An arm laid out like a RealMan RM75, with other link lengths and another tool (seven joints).
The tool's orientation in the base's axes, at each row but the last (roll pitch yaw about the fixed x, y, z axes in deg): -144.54, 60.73, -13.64; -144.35, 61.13, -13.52; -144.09, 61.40, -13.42; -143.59, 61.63, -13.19; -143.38, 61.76, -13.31; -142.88, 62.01, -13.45; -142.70, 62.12, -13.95; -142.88, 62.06, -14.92; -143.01, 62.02, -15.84; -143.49, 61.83, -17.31; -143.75, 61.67, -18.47
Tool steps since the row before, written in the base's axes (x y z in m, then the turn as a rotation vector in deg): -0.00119, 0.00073, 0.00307, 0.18, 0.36, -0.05; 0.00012, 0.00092, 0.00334, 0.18, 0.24, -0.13; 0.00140, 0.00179, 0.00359, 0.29, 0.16, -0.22; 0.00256, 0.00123, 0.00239, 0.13, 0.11, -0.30; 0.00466, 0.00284, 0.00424, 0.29, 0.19, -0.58; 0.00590, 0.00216, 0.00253, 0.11, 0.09, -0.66; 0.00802, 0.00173, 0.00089, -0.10, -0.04, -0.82; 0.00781, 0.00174, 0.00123, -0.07, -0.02, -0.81; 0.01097, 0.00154, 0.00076, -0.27, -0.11, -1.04; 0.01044, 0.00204, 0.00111, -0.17, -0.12, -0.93; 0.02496, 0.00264, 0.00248, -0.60, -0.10, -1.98
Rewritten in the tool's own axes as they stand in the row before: -0.00333, -0.00055, -0.00003, 0.09, -0.35, 0.18; -0.00297, -0.00164, -0.00070, 0.17, -0.25, 0.13; -0.00270, -0.00317, -0.00085, 0.31, -0.24, 0.04; -0.00105, -0.00326, -0.00142, 0.31, -0.08, 0.12; -0.00190, -0.00632, -0.00207, 0.62, -0.16, 0.20; 0.00022, -0.00628, -0.00254, 0.62, 0.05, 0.25; 0.00266, -0.00707, -0.00332, 0.68, 0.33, 0.33; 0.00224, -0.00708, -0.00323, 0.69, 0.29, 0.32; 0.00408, -0.00917, -0.00474, 0.81, 0.56, 0.44; 0.00344, -0.00928, -0.00405, 0.76, 0.46, 0.34; 0.00865, -0.02098, -0.01100, 1.49, 1.07, 0.97
